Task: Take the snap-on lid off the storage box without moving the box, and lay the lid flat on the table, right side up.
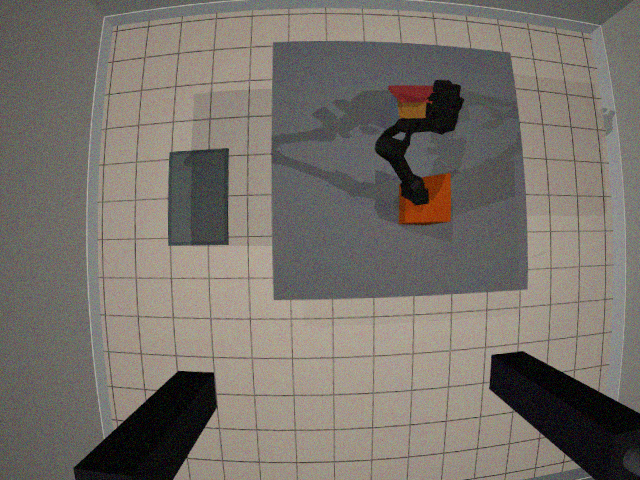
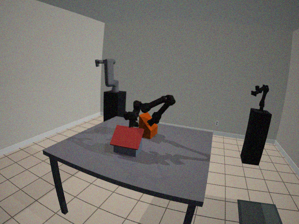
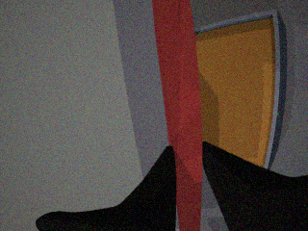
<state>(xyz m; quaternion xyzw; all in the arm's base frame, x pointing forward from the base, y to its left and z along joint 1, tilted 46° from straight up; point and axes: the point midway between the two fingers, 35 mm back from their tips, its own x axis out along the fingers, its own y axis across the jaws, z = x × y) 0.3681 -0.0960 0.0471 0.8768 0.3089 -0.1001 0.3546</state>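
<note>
The red lid is 7 cm ahead of my gripper tip, 1 cm to the left of it and 5 cm below it. From my gripper tip the other things lie so: grey-blue storage box 3 cm ahead, 15 cm below.
</note>
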